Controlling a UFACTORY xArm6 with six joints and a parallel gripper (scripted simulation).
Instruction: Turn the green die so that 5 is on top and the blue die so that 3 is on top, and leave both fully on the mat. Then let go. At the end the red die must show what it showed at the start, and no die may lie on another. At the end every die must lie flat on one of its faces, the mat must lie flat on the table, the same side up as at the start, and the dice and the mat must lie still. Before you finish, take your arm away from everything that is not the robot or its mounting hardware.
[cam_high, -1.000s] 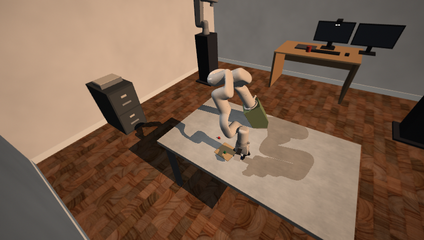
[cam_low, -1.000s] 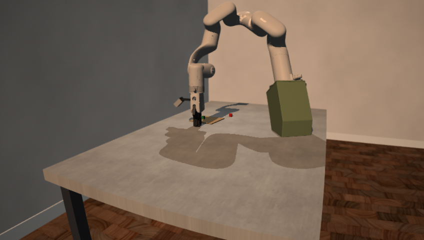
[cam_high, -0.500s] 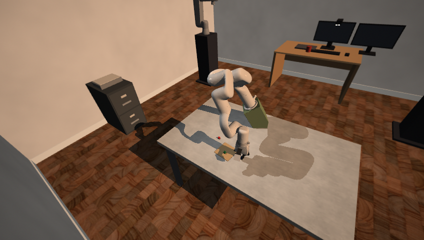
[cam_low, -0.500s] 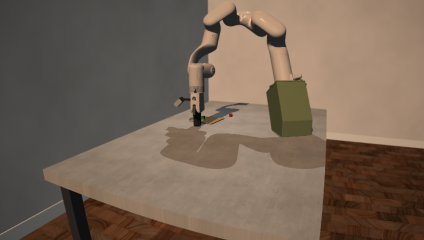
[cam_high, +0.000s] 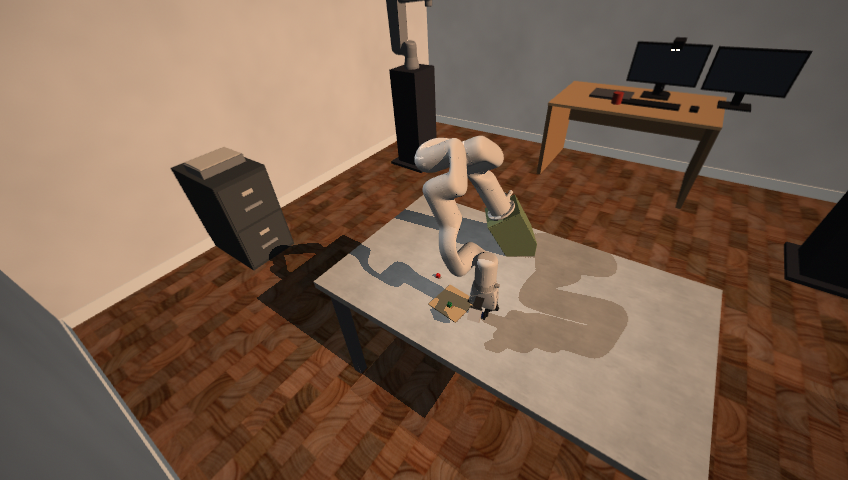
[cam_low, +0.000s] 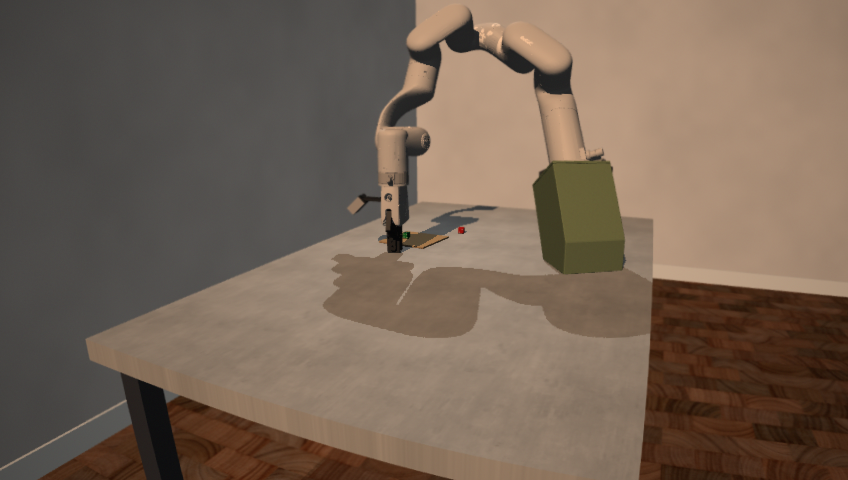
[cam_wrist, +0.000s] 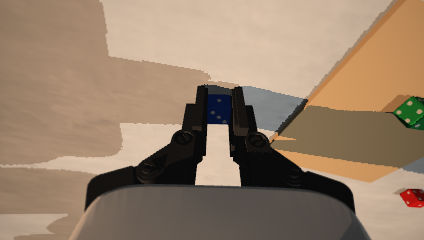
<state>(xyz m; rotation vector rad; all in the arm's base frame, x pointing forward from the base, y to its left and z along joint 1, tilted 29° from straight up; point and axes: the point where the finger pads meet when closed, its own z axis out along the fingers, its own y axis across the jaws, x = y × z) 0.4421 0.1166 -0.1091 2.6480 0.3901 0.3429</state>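
My gripper is now 10 mm short of the tan mat, 130 mm to the left of it and 20 mm above it. Also, from my hand: blue die 10 mm below; then green die 30 mm ahead, 130 mm to the right, 10 mm below; then red die 70 mm behind, 260 mm to the right, 10 mm below.
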